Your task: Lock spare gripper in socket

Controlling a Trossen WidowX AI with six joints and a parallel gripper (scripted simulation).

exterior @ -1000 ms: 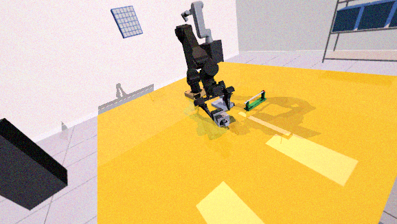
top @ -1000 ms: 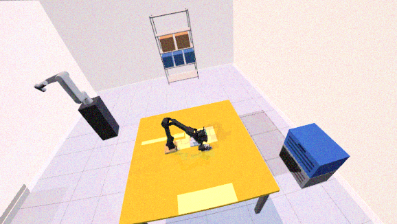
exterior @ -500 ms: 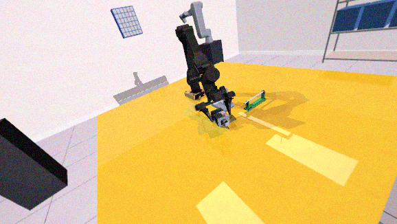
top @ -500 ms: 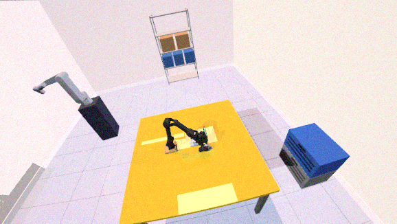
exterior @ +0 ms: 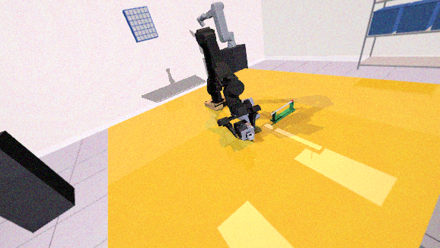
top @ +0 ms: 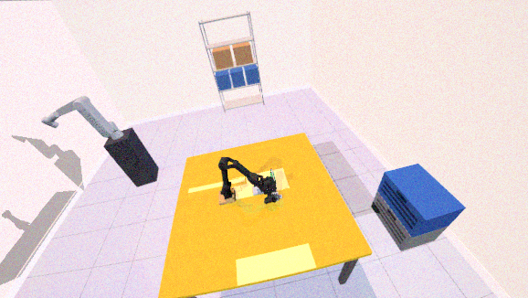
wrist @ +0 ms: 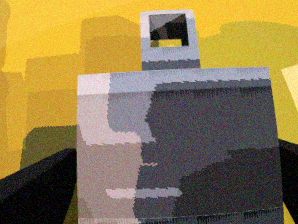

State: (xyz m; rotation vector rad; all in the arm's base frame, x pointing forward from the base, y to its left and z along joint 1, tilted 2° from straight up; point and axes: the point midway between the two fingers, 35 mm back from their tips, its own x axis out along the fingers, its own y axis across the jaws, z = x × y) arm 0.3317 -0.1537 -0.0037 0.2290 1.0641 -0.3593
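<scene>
Now: the mount 8 cm behind my gripper tip, 12 cm to the left of it and 4 cm above it. Also, from my gripper tip: spare gripper 2 cm above; then green cradle 6 cm ahead, 21 cm to the left, 2 cm above.
</scene>
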